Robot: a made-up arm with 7 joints. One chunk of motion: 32 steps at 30 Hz.
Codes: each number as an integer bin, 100 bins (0 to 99) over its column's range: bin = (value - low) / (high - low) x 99, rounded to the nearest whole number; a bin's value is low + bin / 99 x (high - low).
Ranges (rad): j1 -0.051..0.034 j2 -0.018..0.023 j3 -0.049..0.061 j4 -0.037..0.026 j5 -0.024..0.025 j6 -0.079..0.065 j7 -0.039..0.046
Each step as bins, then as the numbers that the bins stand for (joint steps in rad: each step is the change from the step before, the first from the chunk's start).
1 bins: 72 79 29 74 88 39 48
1 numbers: 0.01082 0.01472 -0.01678 0.01009 0.01956 -0.02227 0.00221
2 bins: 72 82 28 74 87 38 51
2 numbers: 0.01082 0.01596 -0.01789 0.01009 0.01906 -0.02373 0.00479
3 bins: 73 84 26 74 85 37 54
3 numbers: 0.01168 0.01679 -0.02011 0.01009 0.01807 -0.02518 0.00736
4 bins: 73 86 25 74 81 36 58
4 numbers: 0.01168 0.01762 -0.02122 0.01009 0.01609 -0.02664 0.01080
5 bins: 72 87 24 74 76 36 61
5 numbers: 0.01082 0.01803 -0.02233 0.01009 0.01362 -0.02664 0.01337
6 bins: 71 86 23 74 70 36 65
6 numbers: 0.00996 0.01762 -0.02344 0.01009 0.01065 -0.02664 0.01681
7 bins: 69 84 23 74 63 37 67
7 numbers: 0.00824 0.01679 -0.02344 0.01009 0.00718 -0.02518 0.01853
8 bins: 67 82 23 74 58 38 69
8 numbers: 0.00653 0.01596 -0.02344 0.01009 0.00471 -0.02373 0.02024
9 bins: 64 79 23 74 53 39 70
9 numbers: 0.00395 0.01472 -0.02344 0.01009 0.00223 -0.02227 0.02110
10 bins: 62 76 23 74 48 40 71
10 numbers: 0.00223 0.01347 -0.02344 0.01009 -0.00024 -0.02082 0.02196
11 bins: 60 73 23 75 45 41 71
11 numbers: 0.00052 0.01223 -0.02344 0.01073 -0.00173 -0.01936 0.02196
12 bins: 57 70 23 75 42 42 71
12 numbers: -0.00206 0.01099 -0.02344 0.01073 -0.00321 -0.01791 0.02196
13 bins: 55 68 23 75 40 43 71
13 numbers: -0.00378 0.01016 -0.02344 0.01073 -0.00420 -0.01645 0.02196
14 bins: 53 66 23 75 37 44 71
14 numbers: -0.00549 0.00933 -0.02344 0.01073 -0.00569 -0.01500 0.02196
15 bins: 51 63 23 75 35 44 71
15 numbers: -0.00721 0.00809 -0.02344 0.01073 -0.00668 -0.01500 0.02196
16 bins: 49 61 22 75 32 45 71
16 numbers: -0.00893 0.00726 -0.02456 0.01073 -0.00816 -0.01355 0.02196
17 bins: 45 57 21 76 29 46 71
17 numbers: -0.01236 0.00561 -0.02567 0.01136 -0.00965 -0.01209 0.02196
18 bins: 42 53 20 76 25 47 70
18 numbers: -0.01494 0.00395 -0.02678 0.01136 -0.01163 -0.01064 0.02110
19 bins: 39 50 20 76 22 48 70
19 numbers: -0.01752 0.00271 -0.02678 0.01136 -0.01311 -0.00918 0.02110
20 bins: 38 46 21 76 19 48 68
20 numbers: -0.01837 0.00105 -0.02567 0.01136 -0.01460 -0.00918 0.01938
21 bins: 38 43 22 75 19 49 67
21 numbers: -0.01837 -0.00019 -0.02456 0.01073 -0.01460 -0.00773 0.01853
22 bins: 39 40 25 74 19 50 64
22 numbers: -0.01752 -0.00143 -0.02122 0.01009 -0.01460 -0.00627 0.01595
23 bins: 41 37 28 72 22 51 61
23 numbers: -0.01580 -0.00268 -0.01789 0.00882 -0.01311 -0.00482 0.01337
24 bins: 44 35 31 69 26 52 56
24 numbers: -0.01322 -0.00351 -0.01456 0.00691 -0.01113 -0.00336 0.00908
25 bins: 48 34 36 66 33 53 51
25 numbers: -0.00979 -0.00392 -0.00900 0.00500 -0.00767 -0.00191 0.00479
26 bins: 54 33 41 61 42 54 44
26 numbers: -0.00464 -0.00433 -0.00344 0.00182 -0.00321 -0.00045 -0.00122
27 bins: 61 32 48 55 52 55 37
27 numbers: 0.00137 -0.00475 0.00433 -0.00200 0.00174 0.00100 -0.00723
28 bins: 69 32 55 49 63 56 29
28 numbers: 0.00824 -0.00475 0.01211 -0.00582 0.00718 0.00245 -0.01410
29 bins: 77 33 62 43 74 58 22
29 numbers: 0.01511 -0.00433 0.01989 -0.00964 0.01263 0.00536 -0.02011
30 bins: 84 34 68 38 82 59 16
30 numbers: 0.02112 -0.00392 0.02656 -0.01282 0.01659 0.00682 -0.02526
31 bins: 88 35 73 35 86 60 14
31 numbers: 0.02456 -0.00351 0.03211 -0.01473 0.01857 0.00827 -0.02698
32 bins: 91 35 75 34 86 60 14
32 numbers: 0.02713 -0.00351 0.03433 -0.01536 0.01857 0.00827 -0.02698
